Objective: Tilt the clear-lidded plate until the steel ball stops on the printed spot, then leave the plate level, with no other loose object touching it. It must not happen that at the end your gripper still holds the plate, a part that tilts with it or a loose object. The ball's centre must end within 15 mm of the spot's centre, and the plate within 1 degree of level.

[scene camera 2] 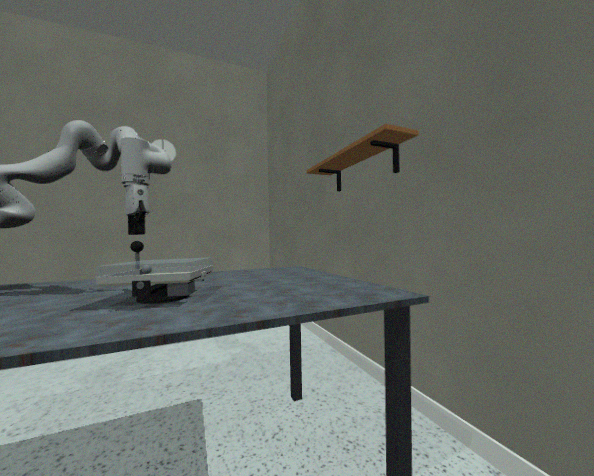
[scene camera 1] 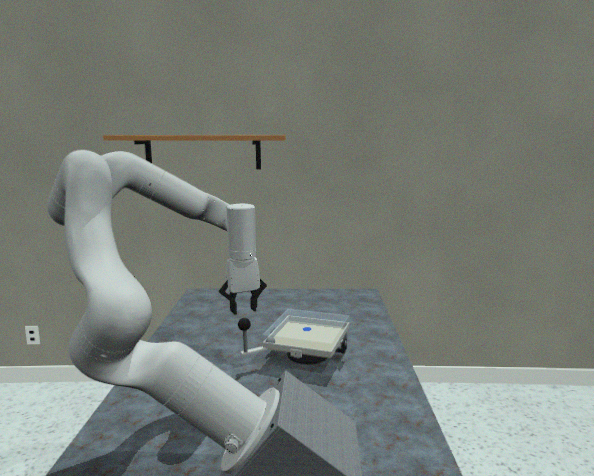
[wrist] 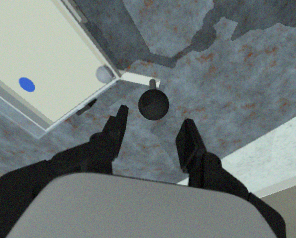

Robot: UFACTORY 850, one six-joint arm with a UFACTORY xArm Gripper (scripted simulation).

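Scene camera 1 shows my gripper [scene camera 1: 243, 311] and a clear-lidded plate [scene camera 1: 299, 332]. In scene camera 2: my gripper [scene camera 2: 136, 234], the plate [scene camera 2: 179, 274]. In the wrist view: my gripper [wrist: 154, 123], the plate [wrist: 59, 67].
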